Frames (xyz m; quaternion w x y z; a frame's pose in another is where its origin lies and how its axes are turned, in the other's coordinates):
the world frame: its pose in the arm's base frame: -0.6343 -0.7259 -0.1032 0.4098 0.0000 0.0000 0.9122
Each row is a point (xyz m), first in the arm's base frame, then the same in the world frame.
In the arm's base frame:
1: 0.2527 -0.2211 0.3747
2: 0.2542 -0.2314 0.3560
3: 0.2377 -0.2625 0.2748
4: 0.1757 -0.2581 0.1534
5: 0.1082 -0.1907 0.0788
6: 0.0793 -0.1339 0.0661
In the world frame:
1: -0.2117 -0.9984 0.4779
2: -0.2204 -0.9927 0.4592
3: -0.2327 -0.9597 0.3780
4: -0.1882 -0.9162 0.2566
5: -0.0930 -0.9105 0.1820
6: -0.0313 -0.9267 0.1693

